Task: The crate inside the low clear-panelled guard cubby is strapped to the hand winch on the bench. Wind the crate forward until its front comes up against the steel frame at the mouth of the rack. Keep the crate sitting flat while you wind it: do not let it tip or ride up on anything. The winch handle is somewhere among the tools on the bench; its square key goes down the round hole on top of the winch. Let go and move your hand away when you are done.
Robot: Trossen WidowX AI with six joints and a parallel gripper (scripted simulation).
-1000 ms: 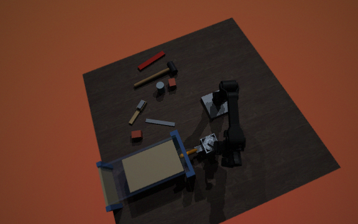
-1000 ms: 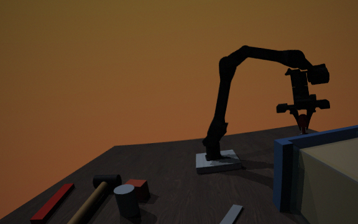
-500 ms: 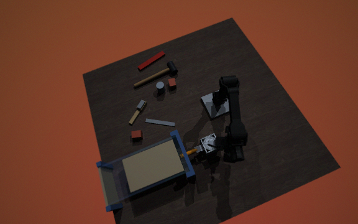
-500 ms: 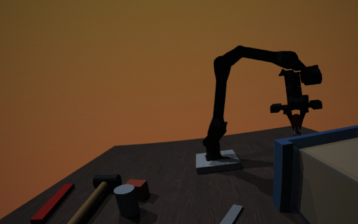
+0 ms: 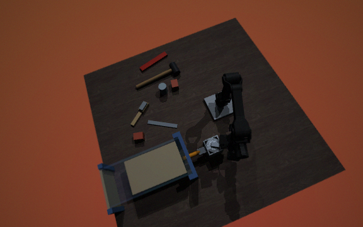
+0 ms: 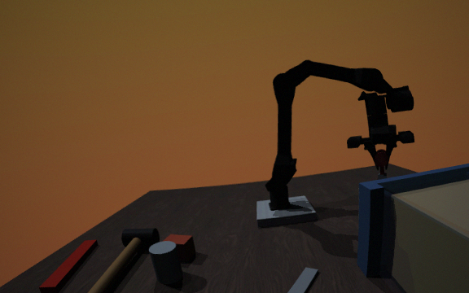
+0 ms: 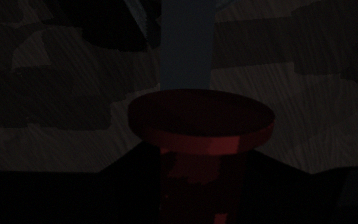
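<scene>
My gripper tip is now 30 mm short of the winch handle, 20 mm to the left of it and 10 mm above it. Round my gripper tip: red knob (20 mm above); blue steel frame (240 mm ahead, 60 mm to the right, 10 mm below); winch (80 mm below, 70 mm ahead, 60 mm to the right).
</scene>
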